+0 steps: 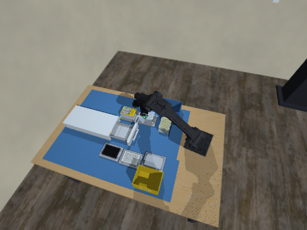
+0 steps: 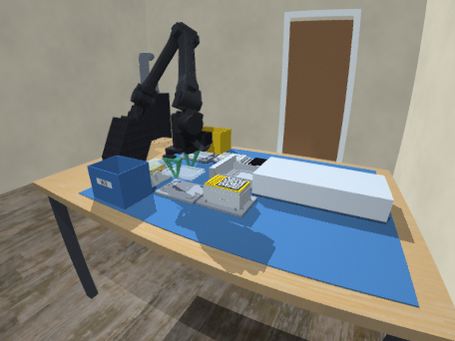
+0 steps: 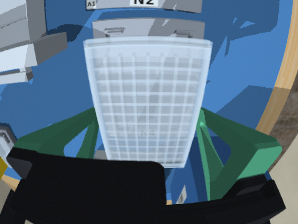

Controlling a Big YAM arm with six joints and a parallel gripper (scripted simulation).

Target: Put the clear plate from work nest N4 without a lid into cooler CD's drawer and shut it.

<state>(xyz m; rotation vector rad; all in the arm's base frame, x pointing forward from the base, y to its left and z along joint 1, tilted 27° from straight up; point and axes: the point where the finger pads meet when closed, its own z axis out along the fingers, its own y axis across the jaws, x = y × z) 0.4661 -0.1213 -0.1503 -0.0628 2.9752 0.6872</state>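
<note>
My hand is 17 cm short of the drawer, 20 cm to the right of it and 6 cm above it. The rest, counted from my hand: clear plate right at my hand; then yellow-labelled tip box 16 cm ahead, 3 cm below; then grey work nest 1 cm behind, 8 cm below.
</note>
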